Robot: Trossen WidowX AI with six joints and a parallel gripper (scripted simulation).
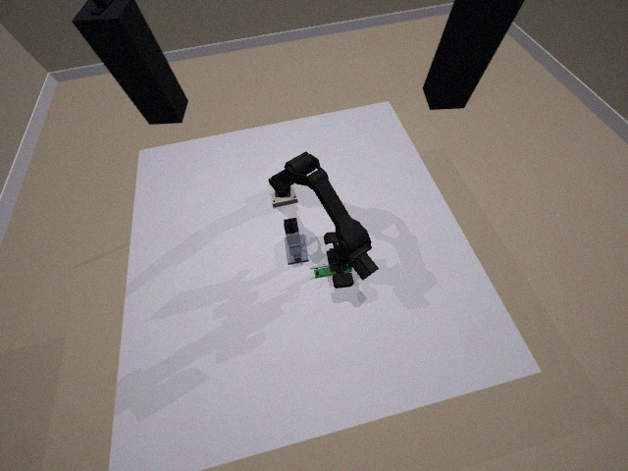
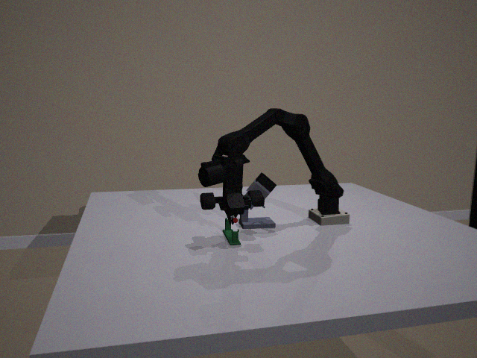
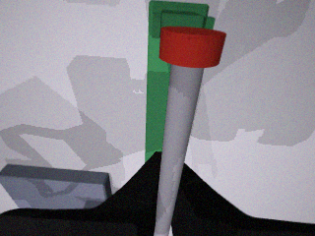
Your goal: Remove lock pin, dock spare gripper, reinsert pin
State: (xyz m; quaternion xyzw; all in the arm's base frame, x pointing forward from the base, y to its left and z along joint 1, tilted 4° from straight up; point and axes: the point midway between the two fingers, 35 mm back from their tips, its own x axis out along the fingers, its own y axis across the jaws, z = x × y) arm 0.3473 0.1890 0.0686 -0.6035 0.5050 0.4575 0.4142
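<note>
Now: gripper tip 2 cm above the green cradle and 1 cm to the right of it. The rest, counted from my gripper tip: spare gripper: 13 cm to the right, 9 cm behind, 8 cm above; then grey mount: 12 cm to the right, 7 cm behind, 1 cm above.
</note>
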